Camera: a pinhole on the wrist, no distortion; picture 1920 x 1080 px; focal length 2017.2 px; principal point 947.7 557.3 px. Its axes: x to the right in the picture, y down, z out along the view. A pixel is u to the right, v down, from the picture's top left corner.
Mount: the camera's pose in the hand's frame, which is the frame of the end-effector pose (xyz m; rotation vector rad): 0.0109 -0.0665 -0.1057 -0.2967 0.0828 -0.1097
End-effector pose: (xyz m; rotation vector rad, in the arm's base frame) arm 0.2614 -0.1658 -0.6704 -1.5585 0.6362 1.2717
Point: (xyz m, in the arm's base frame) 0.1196 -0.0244 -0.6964
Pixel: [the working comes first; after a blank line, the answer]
In the camera's frame: -0.0417 0.0498 0.3192

684 872
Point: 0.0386 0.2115 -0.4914
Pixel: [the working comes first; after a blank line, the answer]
In the camera's frame: -0.2196 -0.1309 0.5191

94 49
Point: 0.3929 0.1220 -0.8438
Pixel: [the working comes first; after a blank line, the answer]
In the camera's frame: 0.2325 -0.1545 0.2894

outside the picture
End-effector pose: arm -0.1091 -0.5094 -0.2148 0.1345 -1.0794 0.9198
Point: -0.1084 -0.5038 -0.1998
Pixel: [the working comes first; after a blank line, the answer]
In the camera's frame: -0.0105 0.0294 0.1237

777 1037
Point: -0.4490 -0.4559 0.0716
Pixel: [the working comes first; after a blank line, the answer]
In the camera's frame: 0.1363 0.1163 0.5273

1469 1002
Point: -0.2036 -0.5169 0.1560
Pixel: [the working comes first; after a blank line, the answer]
In the camera's frame: 0.2406 -0.0743 0.3728

outside the picture
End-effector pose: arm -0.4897 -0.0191 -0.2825 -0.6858 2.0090 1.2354
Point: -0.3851 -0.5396 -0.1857
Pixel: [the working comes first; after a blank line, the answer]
In the camera's frame: -0.0609 -0.0629 -0.4115

behind the camera
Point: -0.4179 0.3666 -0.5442
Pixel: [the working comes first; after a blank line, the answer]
In the camera's frame: 0.0697 -0.1275 0.5526

1202 92
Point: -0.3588 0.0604 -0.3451
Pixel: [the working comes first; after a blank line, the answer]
In the camera's frame: -0.0641 -0.1026 0.2086

outside the picture
